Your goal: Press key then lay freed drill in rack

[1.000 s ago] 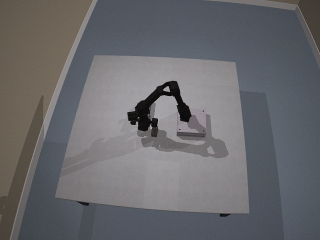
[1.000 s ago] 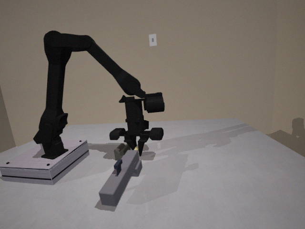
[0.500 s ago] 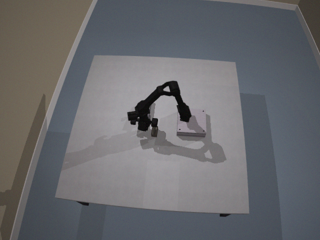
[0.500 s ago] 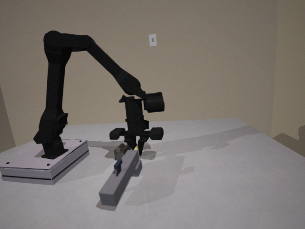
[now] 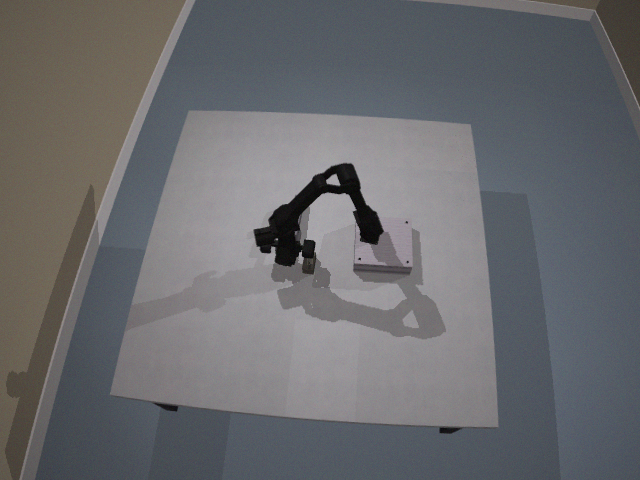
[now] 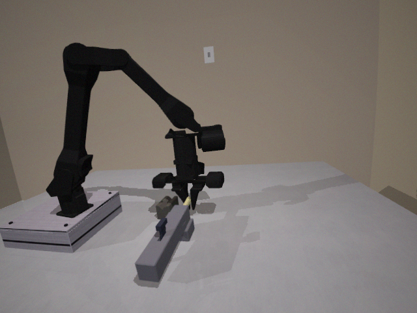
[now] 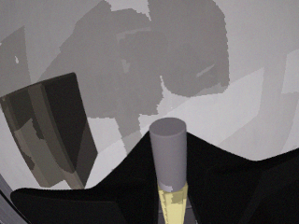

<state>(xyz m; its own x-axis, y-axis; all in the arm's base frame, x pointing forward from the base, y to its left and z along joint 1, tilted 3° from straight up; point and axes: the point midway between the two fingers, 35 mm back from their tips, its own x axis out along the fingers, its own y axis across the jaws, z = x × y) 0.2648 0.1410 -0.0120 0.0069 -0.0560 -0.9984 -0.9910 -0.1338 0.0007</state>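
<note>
The rack lies 8 cm behind my gripper tip. From my gripper tip the other things lie so: dark blue drill: 2 cm ahead, 18 cm to the right, 3 cm above; grey housing block: 2 cm ahead, 15 cm to the right, 1 cm above.
</note>
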